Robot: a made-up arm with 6 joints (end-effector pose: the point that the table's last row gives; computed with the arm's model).
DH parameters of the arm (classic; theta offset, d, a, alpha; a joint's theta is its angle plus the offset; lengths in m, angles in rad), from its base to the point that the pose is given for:
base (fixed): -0.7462 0 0.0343 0
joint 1: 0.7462 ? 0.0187 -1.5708
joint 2: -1.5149 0 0.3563 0
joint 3: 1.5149 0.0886 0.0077 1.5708
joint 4: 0 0.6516 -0.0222 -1.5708
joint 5: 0 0.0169 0.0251 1.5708
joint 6: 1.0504 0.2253 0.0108 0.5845
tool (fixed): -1.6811 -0.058 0 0
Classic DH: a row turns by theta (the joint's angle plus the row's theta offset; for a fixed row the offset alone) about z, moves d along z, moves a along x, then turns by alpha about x.
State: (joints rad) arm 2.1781 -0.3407 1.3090 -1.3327 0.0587 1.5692
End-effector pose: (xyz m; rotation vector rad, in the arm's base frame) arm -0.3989 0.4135 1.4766 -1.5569 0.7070 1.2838
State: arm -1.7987 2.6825 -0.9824 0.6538 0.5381 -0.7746
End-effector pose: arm -0.0065 -0.9761 0.1862 1.3525 2.6387 -0.8688
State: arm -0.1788 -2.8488 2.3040 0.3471 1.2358 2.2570
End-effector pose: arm -0.2755 0.1577 1.0018 -0.1147 1.0945 1.7480
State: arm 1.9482 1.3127 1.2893 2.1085 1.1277 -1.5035
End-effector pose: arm -0.4635 0.6565 0.2060 2.3676 -0.7011 -1.2367
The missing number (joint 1, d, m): 0.6649
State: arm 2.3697 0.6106 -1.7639 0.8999 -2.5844 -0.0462
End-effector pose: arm 0.1974 -0.2218 1.0576 -2.0914 -0.2790 -0.6851
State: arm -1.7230 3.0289 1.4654 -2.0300 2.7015 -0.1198
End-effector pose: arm 0.1181 0.4119 0.2293 1.6234 0.2167 -0.1485
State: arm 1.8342 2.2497 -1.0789 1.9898 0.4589 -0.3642
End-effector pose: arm -0.3614 0.9071 0.7985 1.7265 -0.9326 -2.2143
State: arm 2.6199 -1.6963 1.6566 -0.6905 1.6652 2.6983
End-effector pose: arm 0.2487 -0.1294 1.2448 0.2714 -1.4423 -1.5385
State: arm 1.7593 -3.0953 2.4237 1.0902 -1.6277 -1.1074
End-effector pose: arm 0.1926 -0.5415 0.7625 1.5037 1.2031 1.8115
